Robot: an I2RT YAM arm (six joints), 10 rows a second.
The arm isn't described. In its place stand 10 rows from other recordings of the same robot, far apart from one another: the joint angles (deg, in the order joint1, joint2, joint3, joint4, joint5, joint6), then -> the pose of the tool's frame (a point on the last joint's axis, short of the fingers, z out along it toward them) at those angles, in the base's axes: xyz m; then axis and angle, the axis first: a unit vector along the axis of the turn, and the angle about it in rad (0 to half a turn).
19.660, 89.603, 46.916, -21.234, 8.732, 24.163 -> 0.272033, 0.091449, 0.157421, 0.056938, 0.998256, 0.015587, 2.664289
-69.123, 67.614, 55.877, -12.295, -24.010, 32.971 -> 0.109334, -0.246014, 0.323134, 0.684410, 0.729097, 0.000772, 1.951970
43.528, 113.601, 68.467, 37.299, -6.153, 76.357 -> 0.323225, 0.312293, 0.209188, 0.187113, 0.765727, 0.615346, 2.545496
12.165, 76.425, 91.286, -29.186, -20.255, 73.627 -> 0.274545, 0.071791, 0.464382, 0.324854, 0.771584, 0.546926, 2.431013
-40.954, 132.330, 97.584, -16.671, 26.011, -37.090 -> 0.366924, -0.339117, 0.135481, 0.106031, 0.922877, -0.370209, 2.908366
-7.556, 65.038, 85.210, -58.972, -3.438, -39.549 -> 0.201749, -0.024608, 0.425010, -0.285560, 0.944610, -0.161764, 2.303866
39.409, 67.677, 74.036, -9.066, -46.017, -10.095 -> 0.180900, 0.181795, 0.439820, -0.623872, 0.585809, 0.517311, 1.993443
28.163, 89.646, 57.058, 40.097, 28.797, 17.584 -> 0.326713, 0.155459, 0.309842, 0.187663, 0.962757, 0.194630, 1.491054
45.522, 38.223, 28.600, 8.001, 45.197, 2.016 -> 0.132385, 0.098768, 0.292240, 0.004812, 0.999938, 0.010081, 1.590847
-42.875, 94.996, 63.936, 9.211, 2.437, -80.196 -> 0.281492, -0.263415, 0.260715, -0.262099, 0.814573, -0.517469, 2.633144
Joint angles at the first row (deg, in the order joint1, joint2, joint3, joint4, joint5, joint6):
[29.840 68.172 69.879 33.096 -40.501 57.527]
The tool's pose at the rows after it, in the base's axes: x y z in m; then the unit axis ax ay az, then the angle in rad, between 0 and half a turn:
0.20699, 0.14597, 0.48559, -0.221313, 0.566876, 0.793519, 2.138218
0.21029, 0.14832, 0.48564, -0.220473, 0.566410, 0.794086, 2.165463
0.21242, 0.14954, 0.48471, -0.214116, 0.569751, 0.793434, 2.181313
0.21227, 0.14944, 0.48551, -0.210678, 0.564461, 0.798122, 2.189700
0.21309, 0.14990, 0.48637, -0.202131, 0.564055, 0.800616, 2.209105
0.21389, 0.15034, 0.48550, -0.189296, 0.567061, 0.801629, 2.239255
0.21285, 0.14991, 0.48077, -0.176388, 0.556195, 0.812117, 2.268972
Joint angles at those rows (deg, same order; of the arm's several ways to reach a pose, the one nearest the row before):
[29.887 69.250 71.029 33.092 -41.130 58.646]
[29.884 70.158 71.695 33.214 -41.999 59.867]
[29.882 70.547 71.926 32.781 -42.018 60.552]
[29.879 70.665 71.895 33.795 -42.018 61.809]
[29.883 70.909 72.243 33.716 -41.957 63.259]
[29.884 70.972 72.276 33.156 -41.908 65.018]
[29.940 70.701 70.410 36.447 -41.676 68.456]

